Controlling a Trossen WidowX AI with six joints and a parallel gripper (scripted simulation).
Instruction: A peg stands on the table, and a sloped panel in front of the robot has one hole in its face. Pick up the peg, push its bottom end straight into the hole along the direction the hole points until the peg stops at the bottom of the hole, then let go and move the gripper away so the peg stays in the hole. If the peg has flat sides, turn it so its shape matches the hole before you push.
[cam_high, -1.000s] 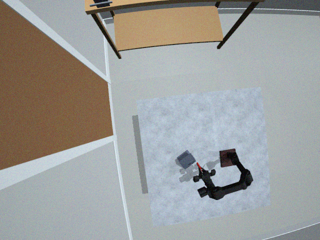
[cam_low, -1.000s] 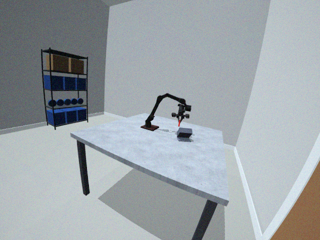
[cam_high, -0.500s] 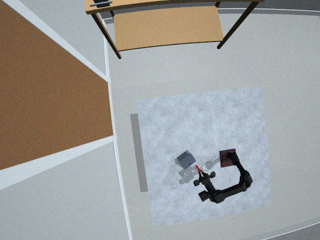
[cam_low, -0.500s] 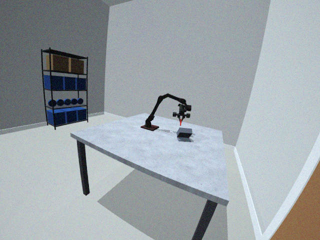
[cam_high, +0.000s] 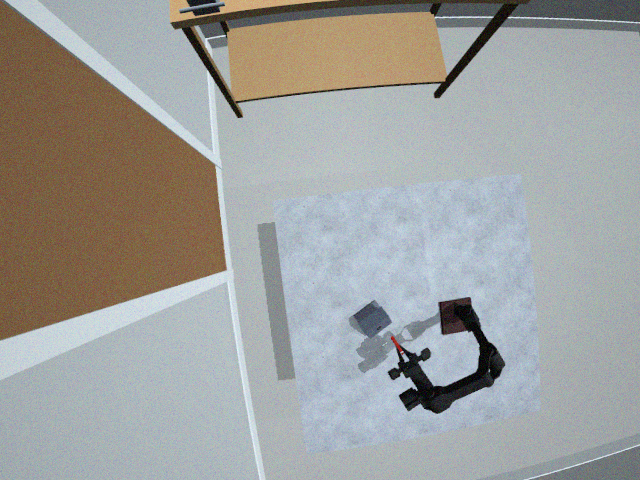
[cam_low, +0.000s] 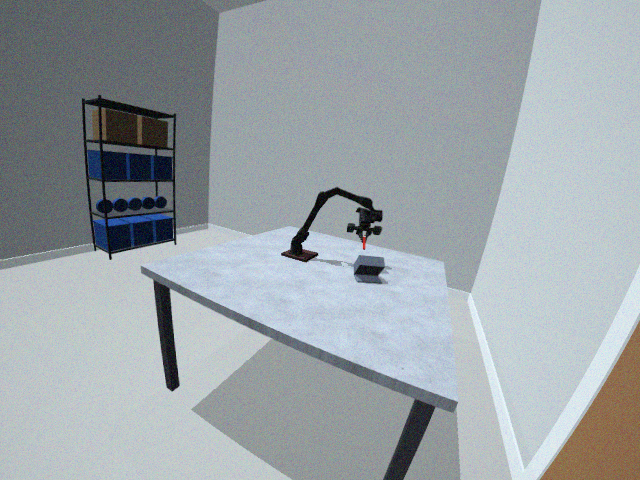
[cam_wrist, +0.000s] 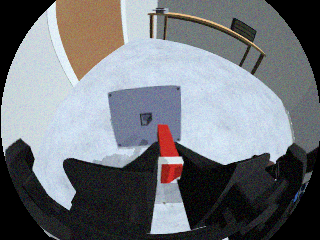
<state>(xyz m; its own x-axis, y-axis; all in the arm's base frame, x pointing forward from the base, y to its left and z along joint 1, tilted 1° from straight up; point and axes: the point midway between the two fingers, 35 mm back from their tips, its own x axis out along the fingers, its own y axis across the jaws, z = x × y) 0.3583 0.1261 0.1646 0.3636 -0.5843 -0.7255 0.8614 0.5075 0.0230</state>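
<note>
My gripper tip is 7 cm short of the grey sloped panel, 6 cm to the left of it and 10 cm above it. Round my gripper tip: red peg: 1 cm behind, 1 cm to the left, 1 cm above.
</note>
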